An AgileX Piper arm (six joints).
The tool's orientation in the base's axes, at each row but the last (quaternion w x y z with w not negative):
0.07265, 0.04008, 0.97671, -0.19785
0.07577, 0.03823, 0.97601, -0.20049
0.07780, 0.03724, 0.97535, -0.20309
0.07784, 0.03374, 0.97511, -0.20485
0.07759, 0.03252, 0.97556, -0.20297
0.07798, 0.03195, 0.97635, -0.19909
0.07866, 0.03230, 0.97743, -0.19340
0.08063, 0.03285, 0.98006, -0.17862
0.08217, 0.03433, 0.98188, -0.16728
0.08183, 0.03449, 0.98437, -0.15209
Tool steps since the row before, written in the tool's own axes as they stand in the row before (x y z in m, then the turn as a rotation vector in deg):
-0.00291, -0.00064, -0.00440, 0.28, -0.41, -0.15
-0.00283, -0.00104, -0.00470, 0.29, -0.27, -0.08
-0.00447, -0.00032, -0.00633, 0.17, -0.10, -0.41
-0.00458, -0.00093, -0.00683, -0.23, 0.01, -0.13
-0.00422, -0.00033, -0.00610, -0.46, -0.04, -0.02
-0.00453, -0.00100, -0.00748, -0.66, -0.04, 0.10
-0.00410, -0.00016, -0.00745, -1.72, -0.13, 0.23
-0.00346, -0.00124, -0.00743, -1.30, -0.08, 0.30
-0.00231, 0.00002, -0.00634, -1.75, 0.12, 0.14
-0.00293, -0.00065, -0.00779, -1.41, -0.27, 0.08
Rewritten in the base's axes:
0.00225, 0.00099, 0.00471, -0.34, -0.30, 0.25
0.00206, 0.00079, 0.00513, -0.32, -0.20, 0.13
0.00351, 0.00207, 0.00660, -0.23, 0.08, 0.38
0.00348, 0.00176, 0.00730, 0.21, 0.05, 0.15
0.00329, 0.00201, 0.00635, 0.45, -0.04, 0.11
0.00333, 0.00188, 0.00793, 0.66, -0.10, 0.03
0.00297, 0.00257, 0.00754, 1.72, -0.26, 0.12
0.00220, 0.00136, 0.00787, 1.32, -0.23, -0.03
0.00133, 0.00205, 0.00629, 1.75, 0.00, 0.13
0.00165, 0.00163, 0.00802, 1.37, -0.34, 0.25

